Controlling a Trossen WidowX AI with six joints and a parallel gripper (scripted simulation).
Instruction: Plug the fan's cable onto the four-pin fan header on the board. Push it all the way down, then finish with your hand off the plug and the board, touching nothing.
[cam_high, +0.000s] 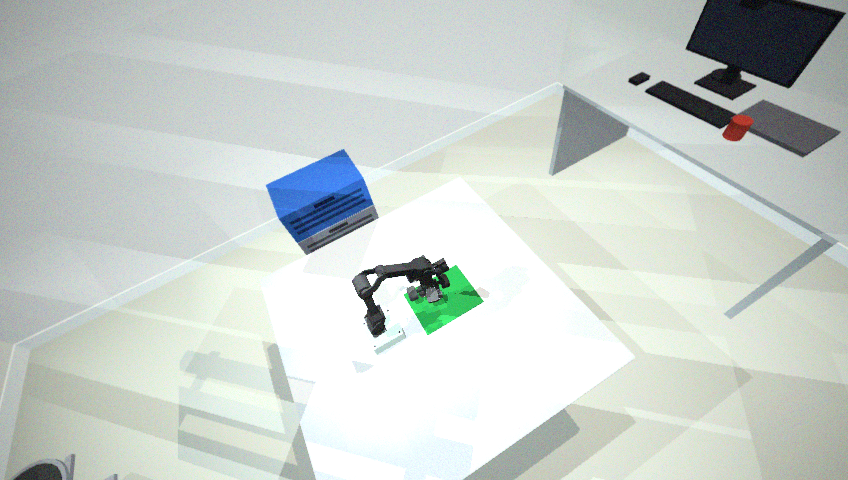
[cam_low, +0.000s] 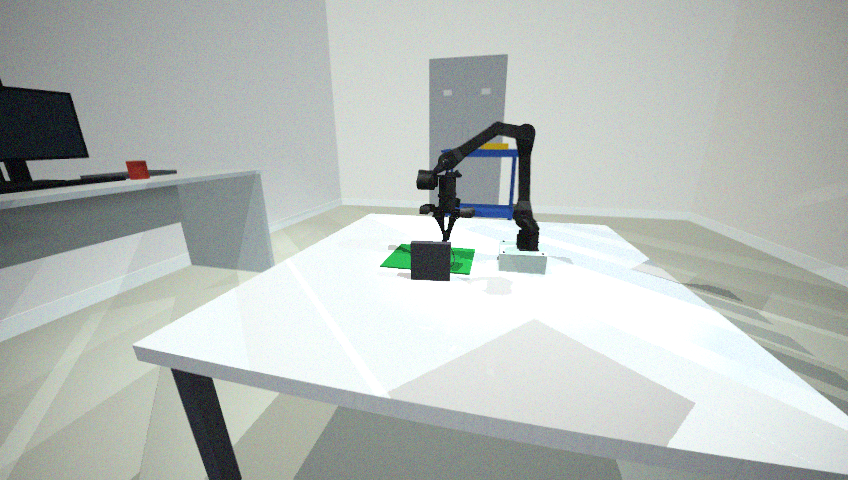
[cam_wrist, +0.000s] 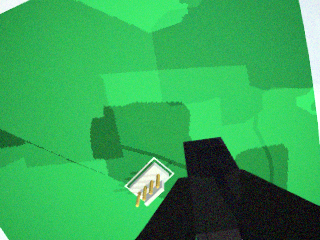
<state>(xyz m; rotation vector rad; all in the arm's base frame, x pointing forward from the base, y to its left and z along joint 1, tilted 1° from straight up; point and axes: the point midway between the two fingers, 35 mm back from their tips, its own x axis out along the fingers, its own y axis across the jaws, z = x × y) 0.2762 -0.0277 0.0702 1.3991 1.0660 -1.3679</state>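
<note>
The four-pin fan header is 50 mm ahead of my gripper tip, 40 mm to the left of it and 90 mm below it. Round my gripper tip: green board (60 mm ahead, 110 mm below); then black fan (30 mm ahead, 170 mm to the left, 30 mm below); then dark grey plug (10 mm to the left).
</note>
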